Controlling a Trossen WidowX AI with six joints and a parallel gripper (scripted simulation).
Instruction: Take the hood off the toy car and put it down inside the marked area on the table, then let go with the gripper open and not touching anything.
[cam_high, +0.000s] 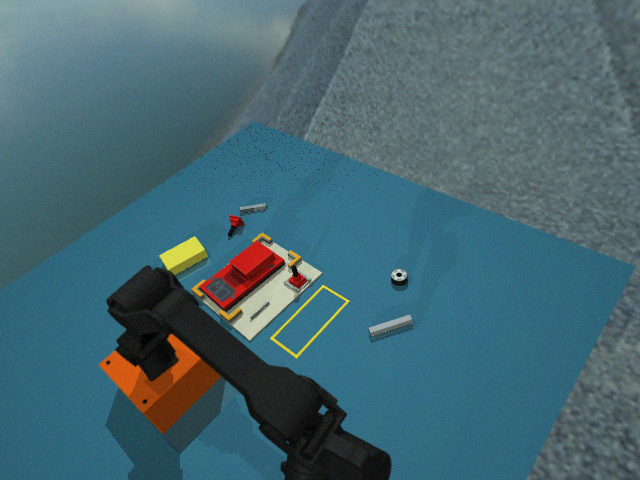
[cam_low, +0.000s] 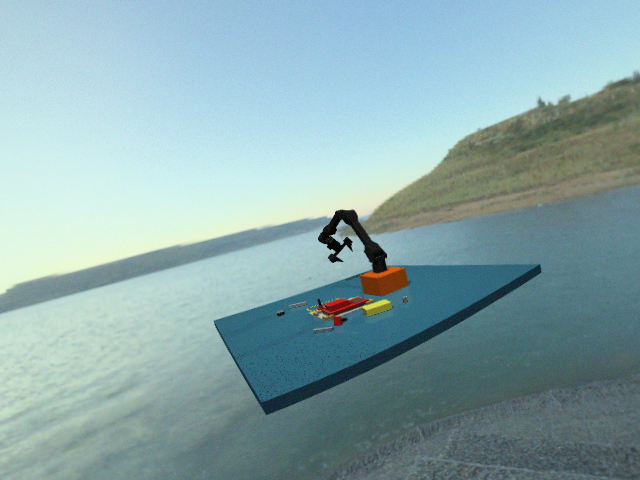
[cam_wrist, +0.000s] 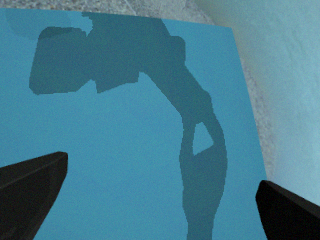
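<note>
Now: the red hood 340 mm ahead of my gripper tip, 620 mm to the left of it and 130 mm below it. Round my gripper tip: grey engine block: 340 mm ahead, 620 mm to the left, 140 mm below; then dark ring: 560 mm ahead, 310 mm to the left, 160 mm below; then grey bar: 440 mm ahead, 240 mm to the left, 160 mm below.
</note>
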